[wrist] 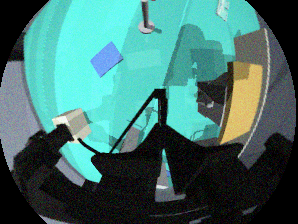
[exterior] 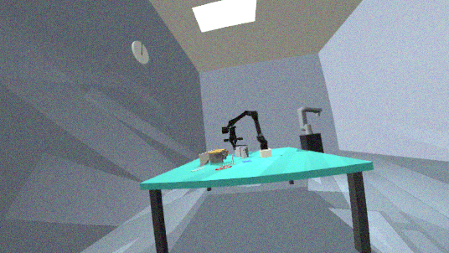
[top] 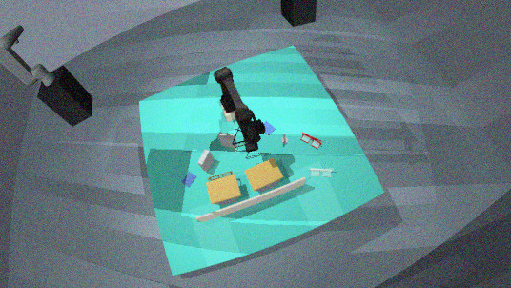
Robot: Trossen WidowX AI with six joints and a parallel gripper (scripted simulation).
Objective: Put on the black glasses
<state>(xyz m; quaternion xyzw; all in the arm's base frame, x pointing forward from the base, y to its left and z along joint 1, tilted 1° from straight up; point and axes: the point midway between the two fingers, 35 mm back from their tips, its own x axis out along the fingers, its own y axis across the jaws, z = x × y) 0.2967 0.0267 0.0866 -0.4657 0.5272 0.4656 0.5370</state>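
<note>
Now: the black glasses 50 mm behind my gripper tip, 30 mm to the right of it and 10 mm above it. Round my gripper tip: long bar: 290 mm ahead, 110 mm to the right, 70 mm below; white peg: 200 mm to the left, 100 mm below, 10 mm ahead.
</note>
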